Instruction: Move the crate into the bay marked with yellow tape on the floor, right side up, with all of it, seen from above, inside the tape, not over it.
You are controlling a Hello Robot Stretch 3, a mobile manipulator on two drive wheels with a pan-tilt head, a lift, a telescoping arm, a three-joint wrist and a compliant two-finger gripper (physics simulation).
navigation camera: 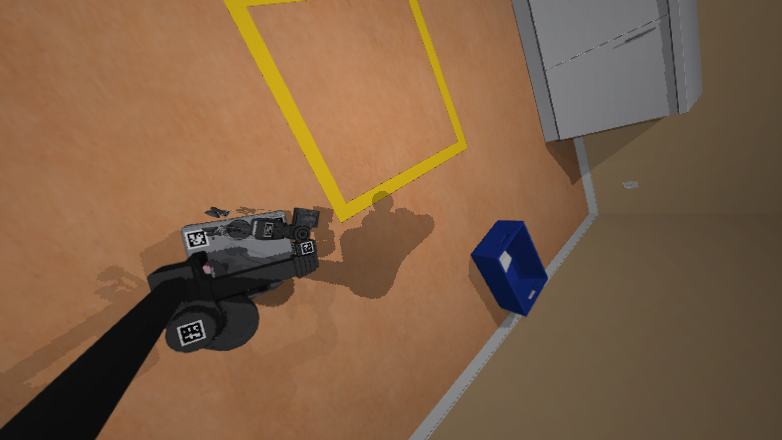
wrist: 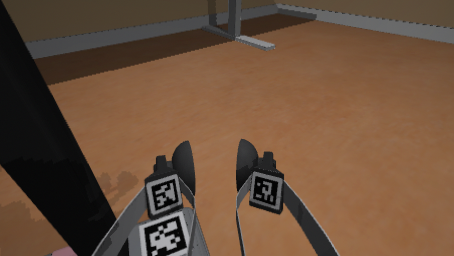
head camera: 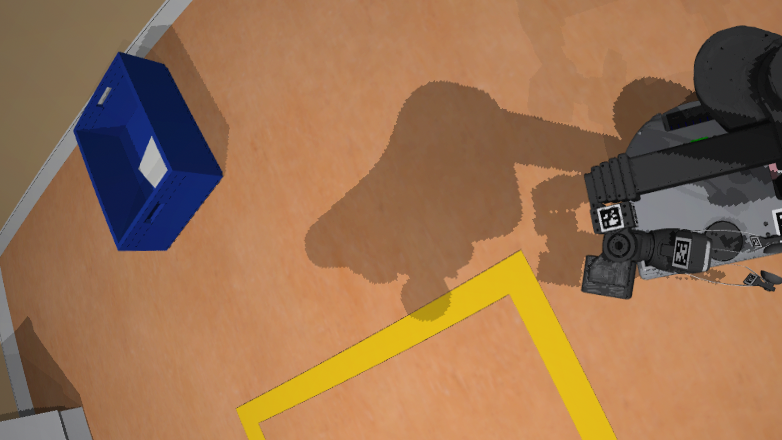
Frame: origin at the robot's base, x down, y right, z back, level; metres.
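Seen in the pictures: gripper, fingertip midpoint: (navigation camera: 204, 220) (wrist: 215, 157); robot's base, link origin: (head camera: 719, 238).
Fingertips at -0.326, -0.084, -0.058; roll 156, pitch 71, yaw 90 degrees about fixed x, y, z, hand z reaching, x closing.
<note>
Offsets run from my fingertips to a thing's middle, as dx, dy, dz. "spot": to the spot under its first point.
A blue open-topped crate {+0.215, +1.786, +0.719} (head camera: 180, 131) (navigation camera: 492, 273) stands upright on the floor close to the wall, at the left in the head view. A white patch shows inside it. The yellow tape outline (head camera: 355, 356) (navigation camera: 293, 114) lies on the floor between the robot and a cabinet; both views cut off part of it. The crate is outside the tape. My gripper (wrist: 215, 157) (head camera: 769, 263) is folded back over the robot's base, far from the crate. Its two fingers stand apart with nothing between them. The crate does not show in the wrist view.
A grey-white cabinet (head camera: 32, 426) (navigation camera: 607, 82) stands against the wall beyond the tape. A pale skirting strip (navigation camera: 476, 366) runs along the wall behind the crate. The robot's base (navigation camera: 240, 257) is near one tape corner. A grey furniture leg {spot: +0.201, -1.394, -0.638} (wrist: 234, 20) stands by a wall.
</note>
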